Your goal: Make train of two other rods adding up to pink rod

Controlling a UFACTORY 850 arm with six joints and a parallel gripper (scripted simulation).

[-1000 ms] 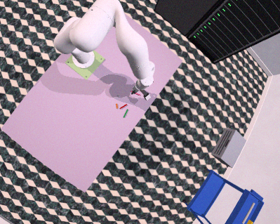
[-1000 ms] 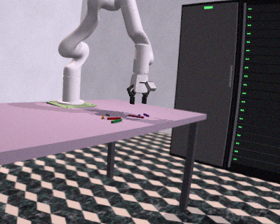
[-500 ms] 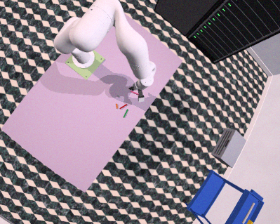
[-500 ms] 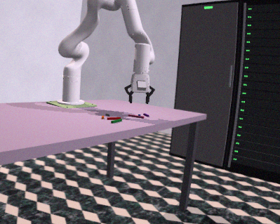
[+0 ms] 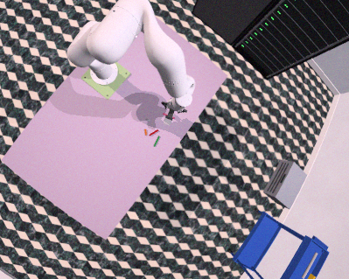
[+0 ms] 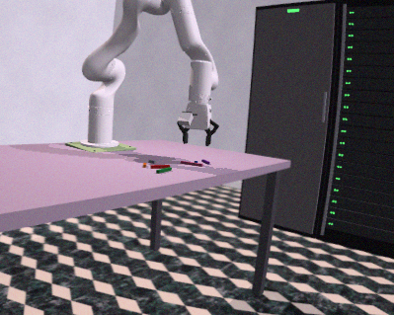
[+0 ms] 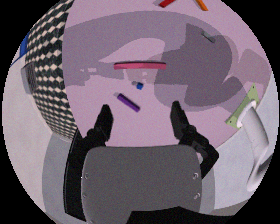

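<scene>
Right now my hand is 10 mm to the right of the small blue rod and 80 mm above it. Also, from my hand: purple rod 20 mm ahead, 50 mm to the left, 80 mm below; then grey rod 110 mm behind, 140 mm to the right, 80 mm below; then pink rod 10 mm ahead, 40 mm to the right, 80 mm below.
</scene>
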